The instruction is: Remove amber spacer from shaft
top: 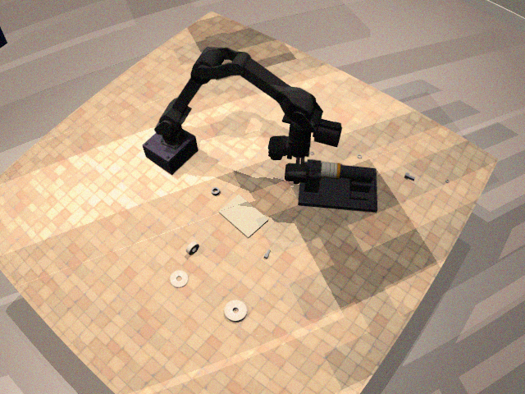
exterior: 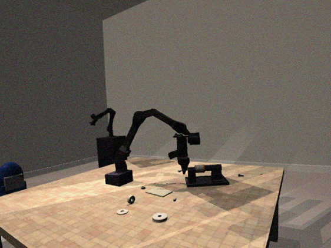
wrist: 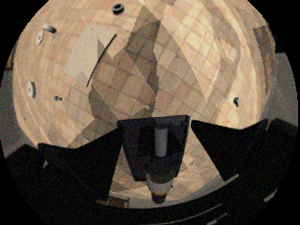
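Right now my gripper tip is 6 cm short of the grey shaft, 3 cm to the right of it and 2 cm below it. The rest, counted from my gripper tip: white spacer: 8 cm ahead, 3 cm to the left, 1 cm above; pale flat card: 8 cm behind, 17 cm to the right, 6 cm below; amber spacer: 11 cm ahead, 5 cm to the left, 1 cm above.
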